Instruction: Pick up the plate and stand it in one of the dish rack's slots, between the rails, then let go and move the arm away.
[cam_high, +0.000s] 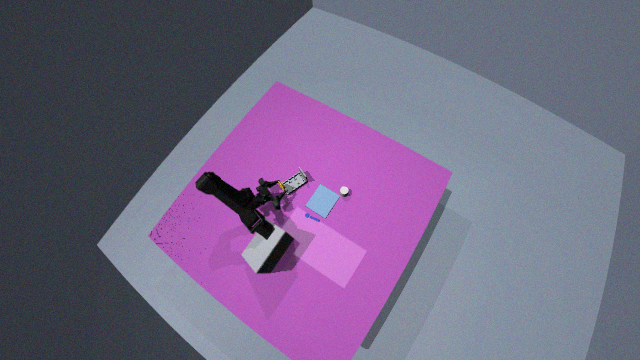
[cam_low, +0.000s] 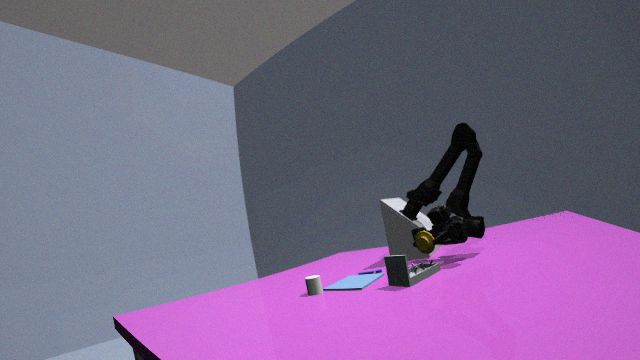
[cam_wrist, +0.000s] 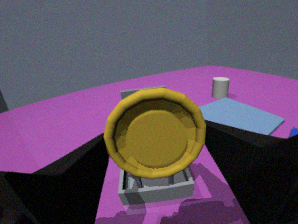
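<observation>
Now: the grey dish rack 6 cm ahead of my gripper tip, 2 cm to the right of it and 6 cm below it. Also, from my gripper tip: yellow plate (1 cm behind); blue spoon (4 cm behind, 21 cm to the right, 8 cm below); light blue mat (7 cm ahead, 21 cm to the right, 8 cm below).
</observation>
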